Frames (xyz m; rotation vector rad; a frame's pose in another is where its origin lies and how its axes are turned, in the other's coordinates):
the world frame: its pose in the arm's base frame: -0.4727 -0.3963 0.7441 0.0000 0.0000 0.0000
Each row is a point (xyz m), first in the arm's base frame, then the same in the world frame.
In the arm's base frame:
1: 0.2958 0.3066 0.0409
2: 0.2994 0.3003 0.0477
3: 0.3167 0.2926 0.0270
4: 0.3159 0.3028 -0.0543
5: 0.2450 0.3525 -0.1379
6: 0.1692 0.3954 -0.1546
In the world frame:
1: 0.7685 0.7029 -0.7032
2: 0.7721 0.6966 -0.6964
3: 0.7894 0.6889 -0.7171
4: 0.7886 0.6991 -0.7984
5: 0.7177 0.7488 -0.8820
6: 0.6419 0.7917 -0.8987

